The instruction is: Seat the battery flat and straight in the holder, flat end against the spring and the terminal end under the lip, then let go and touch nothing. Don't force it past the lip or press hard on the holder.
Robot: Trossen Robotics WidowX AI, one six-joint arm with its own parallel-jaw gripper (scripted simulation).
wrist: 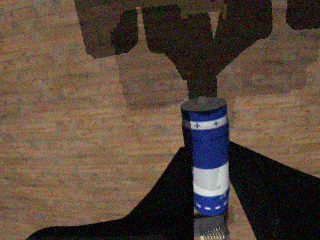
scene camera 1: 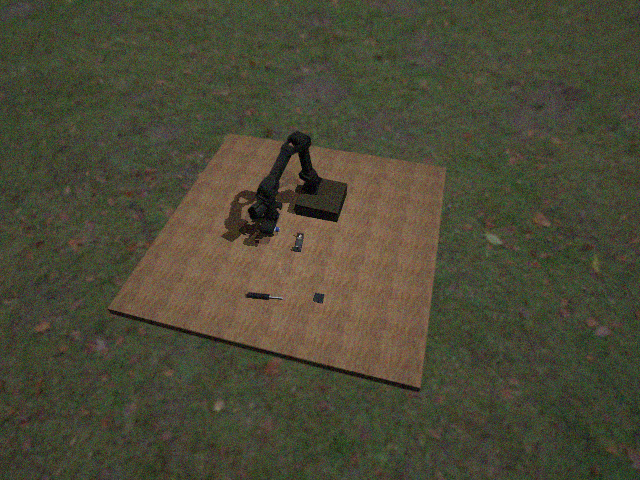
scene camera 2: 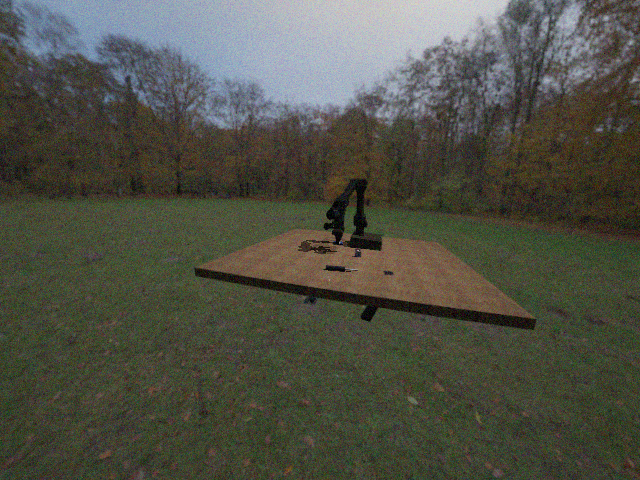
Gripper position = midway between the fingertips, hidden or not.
My gripper [wrist: 205, 151] holds a battery [wrist: 205, 120].
